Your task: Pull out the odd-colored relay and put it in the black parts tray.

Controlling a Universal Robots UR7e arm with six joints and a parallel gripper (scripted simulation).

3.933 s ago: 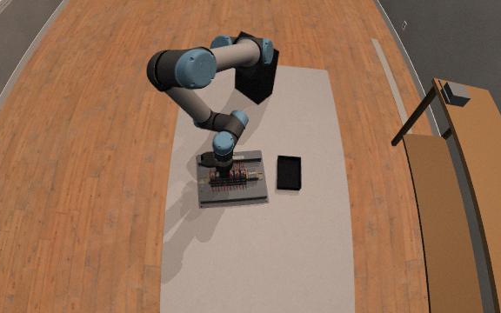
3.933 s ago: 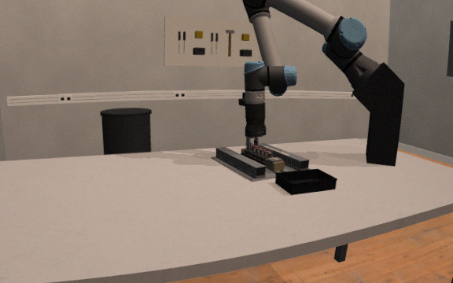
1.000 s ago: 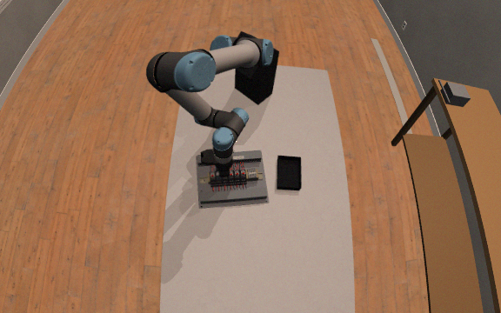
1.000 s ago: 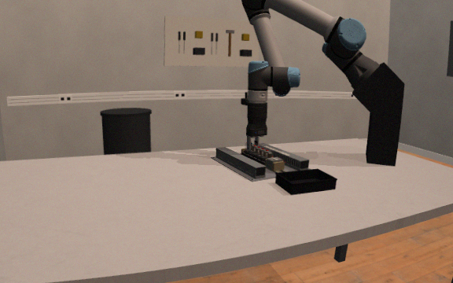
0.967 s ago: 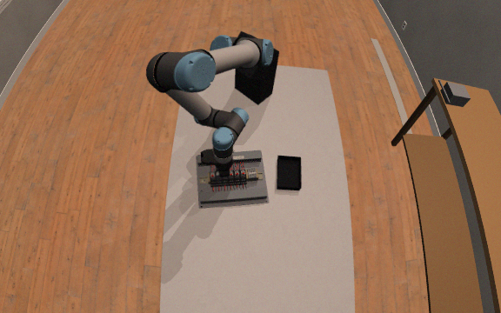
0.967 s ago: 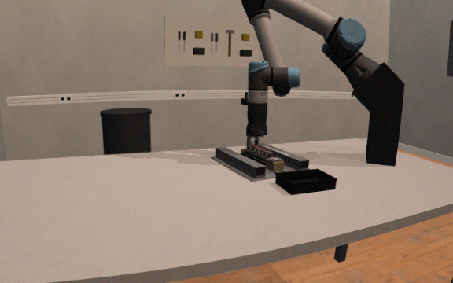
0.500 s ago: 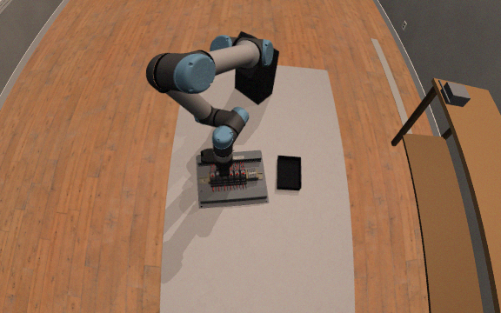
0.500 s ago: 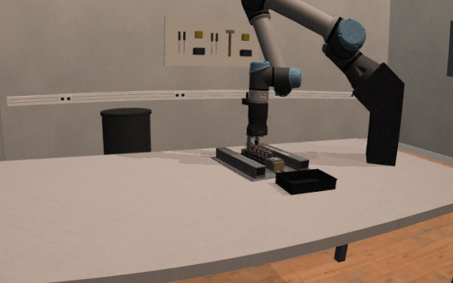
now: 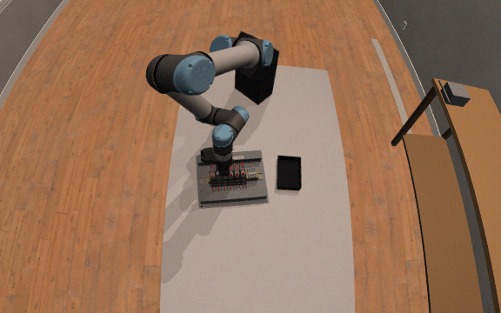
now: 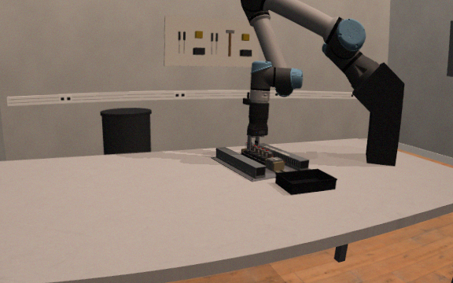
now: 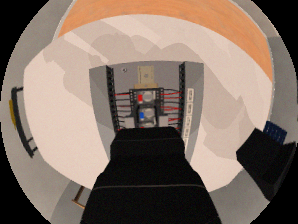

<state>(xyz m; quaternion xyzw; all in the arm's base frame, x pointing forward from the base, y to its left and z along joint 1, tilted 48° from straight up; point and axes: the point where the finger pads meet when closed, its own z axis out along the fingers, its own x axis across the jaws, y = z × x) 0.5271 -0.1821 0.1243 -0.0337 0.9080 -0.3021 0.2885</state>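
Right now the red-button relay is 3 cm to the right of my hand and 1 cm below it. The rest, counted from my hand: grey relay panel: 1 cm ahead, 6 cm to the left, 4 cm below; then black parts tray: 5 cm ahead, 32 cm to the left, 5 cm below.
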